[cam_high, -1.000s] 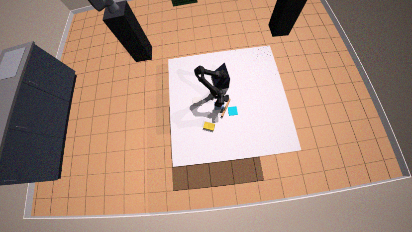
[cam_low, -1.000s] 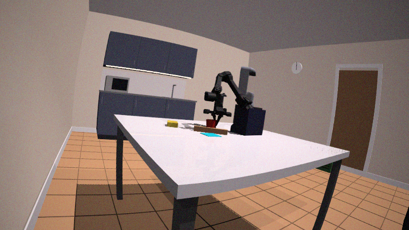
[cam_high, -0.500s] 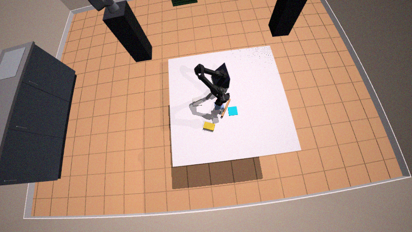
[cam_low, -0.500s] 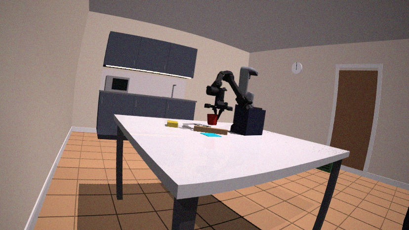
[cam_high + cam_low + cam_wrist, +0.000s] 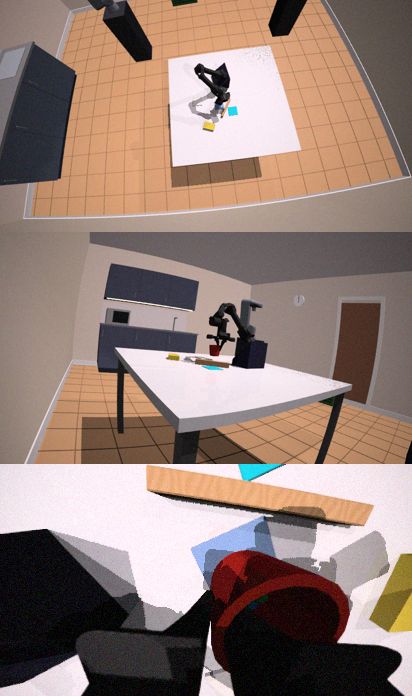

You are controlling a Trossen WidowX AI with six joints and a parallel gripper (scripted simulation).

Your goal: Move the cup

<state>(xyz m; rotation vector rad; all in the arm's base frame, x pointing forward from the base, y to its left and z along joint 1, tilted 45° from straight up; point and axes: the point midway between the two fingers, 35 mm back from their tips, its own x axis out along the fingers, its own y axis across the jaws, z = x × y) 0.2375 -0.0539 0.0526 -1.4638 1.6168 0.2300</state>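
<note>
Now: the cyan pad 110 mm to the left of my gripper tip, 110 mm ahead of it and 100 mm below it. The rest, counted from my gripper tip: red cup: 30 mm ahead, 20 mm to the right; wooden bar: 90 mm below, 70 mm ahead, 40 mm to the left; pale blue pad: 100 mm below, 30 mm ahead, 20 mm to the right.
</note>
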